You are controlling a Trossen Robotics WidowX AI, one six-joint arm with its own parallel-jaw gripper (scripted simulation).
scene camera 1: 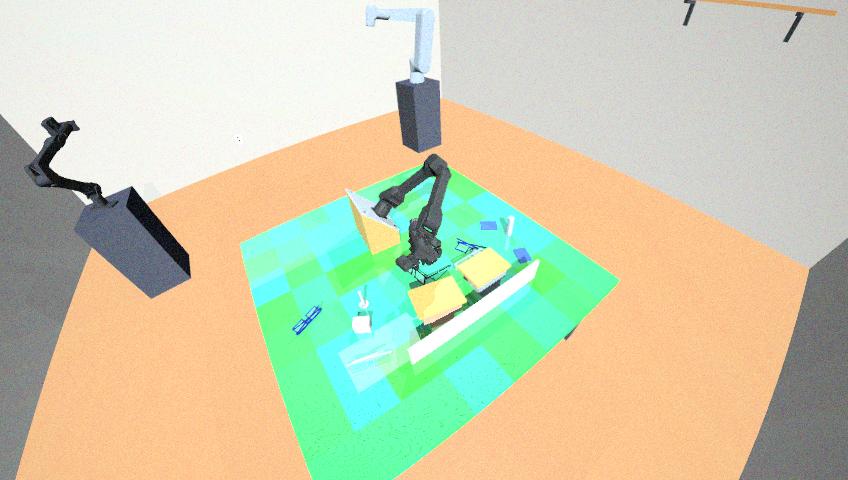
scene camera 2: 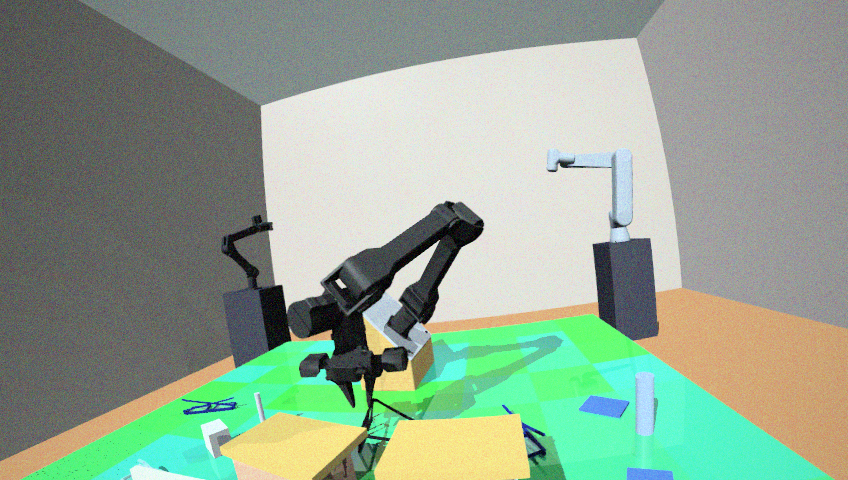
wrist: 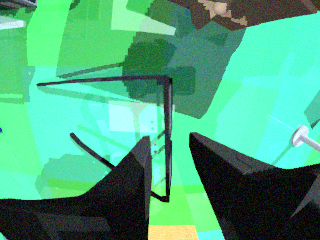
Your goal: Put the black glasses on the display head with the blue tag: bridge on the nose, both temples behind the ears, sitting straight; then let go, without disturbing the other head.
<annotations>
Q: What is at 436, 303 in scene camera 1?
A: A skin-coloured shape.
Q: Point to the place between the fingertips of my gripper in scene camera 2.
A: At 361, 406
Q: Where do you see a white panel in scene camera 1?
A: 426, 346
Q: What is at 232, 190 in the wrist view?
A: My gripper.
</annotations>
